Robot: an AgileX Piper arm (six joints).
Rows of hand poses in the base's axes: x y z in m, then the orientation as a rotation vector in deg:
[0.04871 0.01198 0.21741 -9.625 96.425 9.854]
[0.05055 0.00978 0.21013 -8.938 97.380 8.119]
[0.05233 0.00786 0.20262 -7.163 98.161 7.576]
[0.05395 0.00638 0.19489 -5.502 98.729 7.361]
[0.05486 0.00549 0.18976 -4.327 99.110 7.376]
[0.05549 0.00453 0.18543 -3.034 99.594 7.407]
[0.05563 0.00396 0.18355 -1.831 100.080 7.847]
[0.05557 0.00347 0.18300 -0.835 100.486 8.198]
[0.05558 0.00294 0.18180 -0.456 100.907 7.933]
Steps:
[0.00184 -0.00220 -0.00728 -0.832 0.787 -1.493]
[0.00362 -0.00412 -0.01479 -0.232 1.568 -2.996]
[0.00524 -0.00560 -0.02252 0.536 2.179 -4.223]
[0.00615 -0.00649 -0.02765 1.189 2.613 -4.991]
[0.00678 -0.00745 -0.03198 1.907 3.164 -5.825]
[0.00692 -0.00802 -0.03386 2.835 3.758 -6.360]
[0.00686 -0.00851 -0.03441 3.593 4.257 -6.808]
[0.00687 -0.00904 -0.03561 3.591 4.674 -7.212]

